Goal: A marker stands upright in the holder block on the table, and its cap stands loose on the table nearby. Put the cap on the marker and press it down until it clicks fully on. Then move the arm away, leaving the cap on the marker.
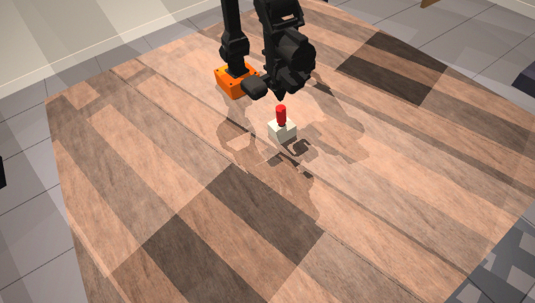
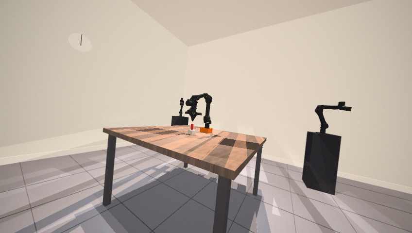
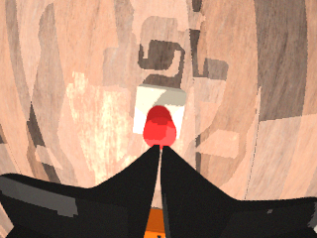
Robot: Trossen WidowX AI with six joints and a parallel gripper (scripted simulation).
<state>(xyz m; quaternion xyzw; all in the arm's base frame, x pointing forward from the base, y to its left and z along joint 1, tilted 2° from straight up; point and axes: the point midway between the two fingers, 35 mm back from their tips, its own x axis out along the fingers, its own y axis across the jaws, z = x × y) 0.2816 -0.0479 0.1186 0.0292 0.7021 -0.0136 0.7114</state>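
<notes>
The red cap lies 50 mm below my gripper tip. Round my gripper tip: holder block: 120 mm below.
</notes>
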